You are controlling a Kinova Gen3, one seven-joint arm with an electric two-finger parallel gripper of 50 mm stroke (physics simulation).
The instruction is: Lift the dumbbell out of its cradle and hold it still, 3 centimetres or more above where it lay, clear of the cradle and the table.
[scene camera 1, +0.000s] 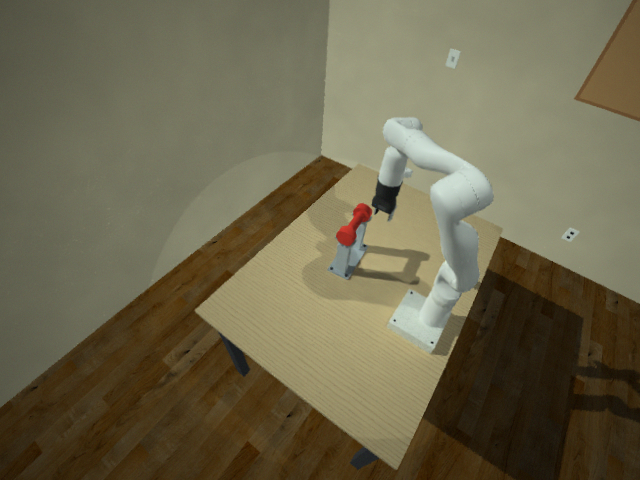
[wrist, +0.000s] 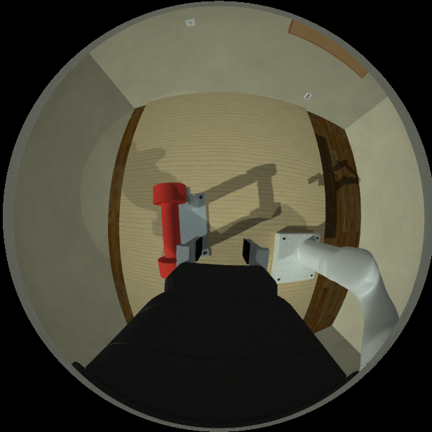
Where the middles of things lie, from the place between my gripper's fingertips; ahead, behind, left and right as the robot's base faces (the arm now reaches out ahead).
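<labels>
For the red dumbbell (wrist: 167, 194), my hand is 110 mm above it, 100 mm short of it and 10 mm to the left of it. And there's a grey cradle (scene camera 1: 347, 257) that's 220 mm below my hand, 100 mm ahead of it and 10 mm to the right of it.
</labels>
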